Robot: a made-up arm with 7 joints. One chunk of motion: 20 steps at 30 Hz.
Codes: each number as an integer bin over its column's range. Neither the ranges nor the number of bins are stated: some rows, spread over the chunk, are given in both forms.
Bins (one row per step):
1: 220 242 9 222 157 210 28
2: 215 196 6 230 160 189 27
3: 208 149 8 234 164 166 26
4: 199 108 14 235 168 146 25
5: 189 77 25 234 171 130 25
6: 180 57 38 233 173 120 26
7: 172 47 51 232 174 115 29
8: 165 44 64 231 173 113 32
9: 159 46 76 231 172 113 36
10: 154 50 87 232 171 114 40
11: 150 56 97 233 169 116 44
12: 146 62 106 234 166 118 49
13: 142 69 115 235 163 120 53
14: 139 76 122 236 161 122 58
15: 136 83 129 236 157 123 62
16: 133 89 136 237 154 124 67
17: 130 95 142 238 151 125 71
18: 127 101 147 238 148 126 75
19: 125 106 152 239 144 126 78
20: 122 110 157 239 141 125 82
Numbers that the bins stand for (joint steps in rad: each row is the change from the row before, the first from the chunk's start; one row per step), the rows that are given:
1: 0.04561 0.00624 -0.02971 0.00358 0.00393 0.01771 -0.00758
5: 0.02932 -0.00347 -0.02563 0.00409 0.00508 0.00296 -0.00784
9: 0.01355 -0.00529 -0.01263 0.00396 0.00516 -0.00017 -0.00689
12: 0.00672 -0.00435 -0.00498 0.00409 0.00467 0.00075 -0.00577
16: -0.00011 -0.00276 0.00267 0.00422 0.00368 0.00185 -0.00422
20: -0.00589 -0.00153 0.00802 0.00431 0.00261 0.00204 -0.00293
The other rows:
2: 0.04298 0.00353 -0.03047 0.00392 0.00418 0.01384 -0.00767
3: 0.03930 0.00076 -0.02996 0.00409 0.00451 0.00960 -0.00776
4: 0.03457 -0.00165 -0.02843 0.00414 0.00484 0.00591 -0.00784
6: 0.02459 -0.00465 -0.02231 0.00405 0.00525 0.00112 -0.00776
7: 0.02038 -0.00524 -0.01900 0.00401 0.00533 0.00020 -0.00750
8: 0.01671 -0.00541 -0.01569 0.00396 0.00525 -0.00017 -0.00724
10: 0.01093 -0.00506 -0.00982 0.00401 0.00508 0.00001 -0.00655
11: 0.00882 -0.00471 -0.00727 0.00405 0.00492 0.00038 -0.00620
13: 0.00462 -0.00394 -0.00269 0.00414 0.00442 0.00112 -0.00543
14: 0.00304 -0.00353 -0.00090 0.00418 0.00426 0.00149 -0.00500
15: 0.00147 -0.00312 0.00088 0.00418 0.00393 0.00167 -0.00465
17: -0.00169 -0.00241 0.00420 0.00427 0.00344 0.00204 -0.00387
18: -0.00326 -0.00206 0.00547 0.00427 0.00319 0.00222 -0.00353
19: -0.00431 -0.00176 0.00675 0.00431 0.00286 0.00222 -0.00327

